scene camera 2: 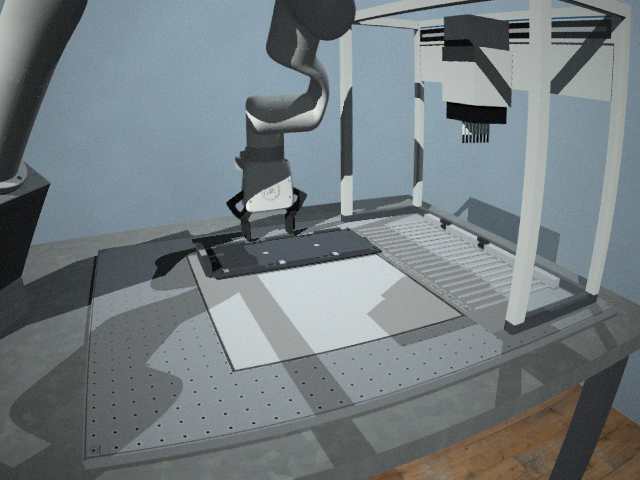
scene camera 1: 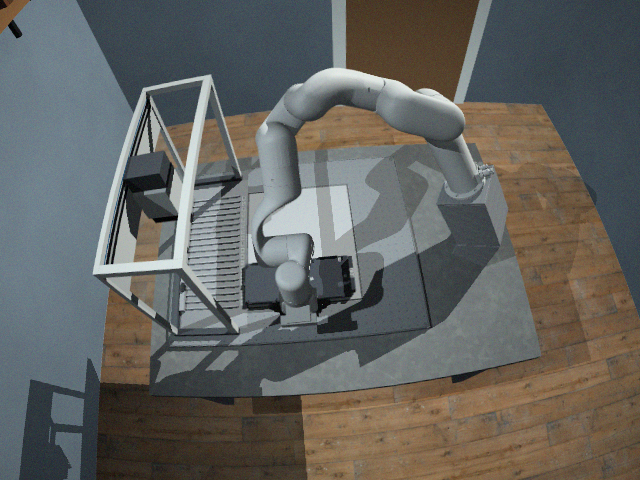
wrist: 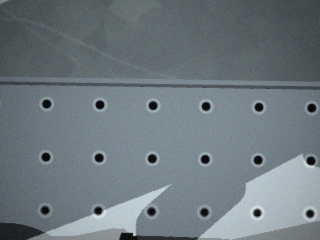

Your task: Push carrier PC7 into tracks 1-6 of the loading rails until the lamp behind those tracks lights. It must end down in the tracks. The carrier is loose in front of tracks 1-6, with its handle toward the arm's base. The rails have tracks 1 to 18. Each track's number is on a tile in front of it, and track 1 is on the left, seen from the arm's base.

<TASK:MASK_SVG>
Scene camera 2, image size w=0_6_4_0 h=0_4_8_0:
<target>gripper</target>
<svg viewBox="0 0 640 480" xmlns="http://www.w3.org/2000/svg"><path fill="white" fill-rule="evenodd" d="M287 159L272 162L251 162L248 160L244 162L242 191L227 201L226 205L241 220L242 236L247 241L251 240L251 229L248 219L252 213L286 209L285 230L288 234L293 234L295 216L302 207L307 194L293 187L291 169ZM242 200L242 205L244 208L240 212L237 210L235 205Z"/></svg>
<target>carrier PC7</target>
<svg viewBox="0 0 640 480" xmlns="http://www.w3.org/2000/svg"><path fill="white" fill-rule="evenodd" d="M380 248L348 227L341 230L340 227L313 231L313 234L307 233L306 235L300 234L299 236L288 234L267 237L265 241L258 240L258 242L254 242L252 240L251 243L245 243L245 241L216 245L216 248L209 247L209 249L204 249L202 243L195 243L197 257L205 276L213 276L217 280L368 256L380 252Z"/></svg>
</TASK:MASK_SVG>
